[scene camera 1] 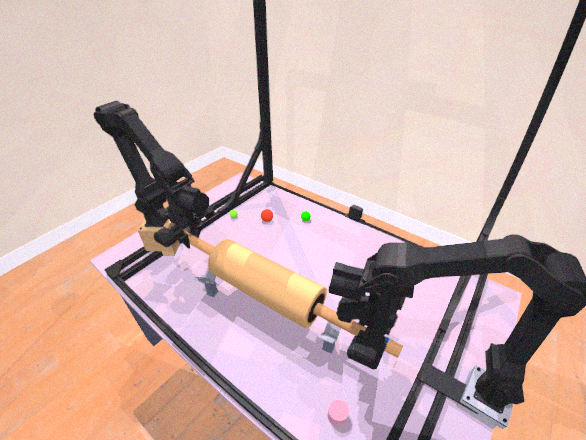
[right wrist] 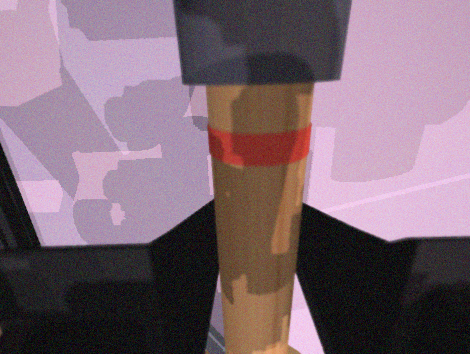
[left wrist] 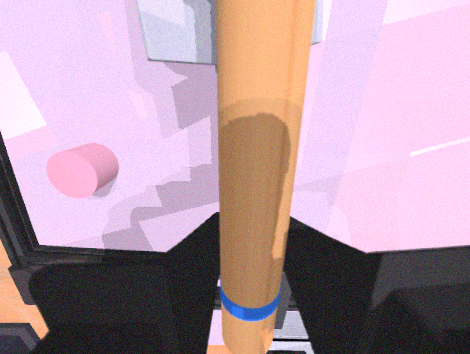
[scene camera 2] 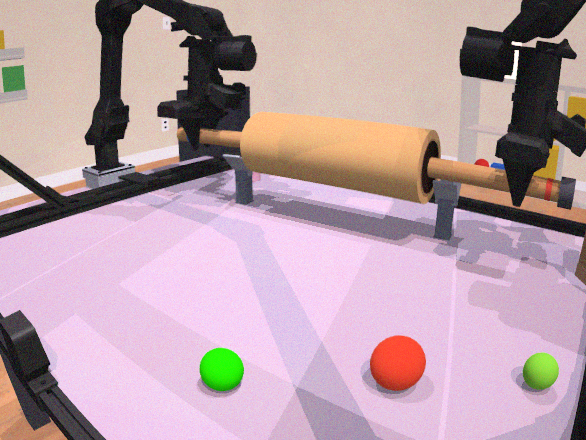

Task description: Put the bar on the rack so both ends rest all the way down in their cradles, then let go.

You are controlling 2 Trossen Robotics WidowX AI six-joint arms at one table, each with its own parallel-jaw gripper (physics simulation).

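Frame: origin at the left arm's base, x ahead, y left, z up, level; centimetres.
Where they show: left gripper, fingertip midpoint: (scene camera 1: 373, 344) (left wrist: 247, 218) (scene camera 2: 201, 148); right gripper, fingertip midpoint: (scene camera 1: 192, 245) (right wrist: 251, 205) (scene camera 2: 517, 203); left arm's base, link origin: (scene camera 1: 491, 393) (scene camera 2: 107, 166); right arm's base, link origin: (scene camera 1: 157, 220).
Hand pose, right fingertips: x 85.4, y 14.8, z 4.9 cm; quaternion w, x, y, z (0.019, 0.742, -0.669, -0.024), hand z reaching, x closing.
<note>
Each offset is from my right fingertips to the centre of the thing.
The bar (scene camera 1: 267, 285) (scene camera 2: 340, 155) (left wrist: 262, 75) (right wrist: 257, 225) is a wooden rod with a thick tan roller, a blue band at one end, and a red band and dark cap at the other. It is held above the rack's two grey cradle posts @(dx -12.3, dy +3.9, dz -5.9 cm) (scene camera 1: 211, 286) @(dx -48.9, dy -4.0, dz -3.0 cm) (scene camera 1: 329, 340) (scene camera 2: 244, 187) (scene camera 2: 444, 220). In the left wrist view a cradle @(dx -49.2, dy -2.4, dz -1.5 cm) (left wrist: 175, 37) shows below the rod, on both sides of it. My left gripper (scene camera 1: 361, 329) (scene camera 2: 194, 135) (left wrist: 247, 218) is shut on the bar near the blue band. My right gripper (scene camera 1: 180, 237) (scene camera 2: 519, 182) (right wrist: 251, 205) is shut on it near the red band.
A light green ball @(dx +10.3, dy -24.8, dz -7.4 cm) (scene camera 1: 233, 213) (scene camera 2: 540, 371), a red ball @(dx -1.0, dy -31.7, dz -6.7 cm) (scene camera 1: 267, 215) (scene camera 2: 398, 362) and a green ball @(dx -12.1, dy -41.3, dz -7.2 cm) (scene camera 1: 305, 216) (scene camera 2: 221, 369) lie on the table. A pink cylinder @(dx -59.9, dy +8.3, dz -7.2 cm) (scene camera 1: 338, 411) (left wrist: 80, 171) stands near its front edge. A black frame borders the table.
</note>
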